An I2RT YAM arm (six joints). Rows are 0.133 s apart.
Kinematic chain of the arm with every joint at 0, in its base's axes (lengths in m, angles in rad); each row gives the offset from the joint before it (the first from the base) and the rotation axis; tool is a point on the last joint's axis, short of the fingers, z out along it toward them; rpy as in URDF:
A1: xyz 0 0 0.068 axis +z
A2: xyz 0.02 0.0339 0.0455 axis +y
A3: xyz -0.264 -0.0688 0 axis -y
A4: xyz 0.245 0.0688 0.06 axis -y
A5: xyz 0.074 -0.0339 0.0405 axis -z
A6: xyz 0.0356 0 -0.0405 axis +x
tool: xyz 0 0 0 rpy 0 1.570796 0
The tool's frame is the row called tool.
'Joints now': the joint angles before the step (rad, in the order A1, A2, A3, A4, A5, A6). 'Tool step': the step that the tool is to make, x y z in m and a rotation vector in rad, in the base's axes. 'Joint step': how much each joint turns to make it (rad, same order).
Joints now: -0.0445 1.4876 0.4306 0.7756 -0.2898 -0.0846
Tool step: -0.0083 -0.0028 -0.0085 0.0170 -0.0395 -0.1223
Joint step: 0.0033 0.0219 -0.0630 0.1355 0.1168 0.0512
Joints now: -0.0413 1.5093 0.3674 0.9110 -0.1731 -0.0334
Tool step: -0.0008 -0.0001 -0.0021 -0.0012 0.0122 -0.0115
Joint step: 0.0012 0.0020 -0.0035 -0.0065 0.0127 0.0013
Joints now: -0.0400 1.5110 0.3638 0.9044 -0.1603 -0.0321
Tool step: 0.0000 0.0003 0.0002 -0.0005 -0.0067 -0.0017
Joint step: 0.0016 0.0019 -0.0016 0.0103 0.0032 0.0005
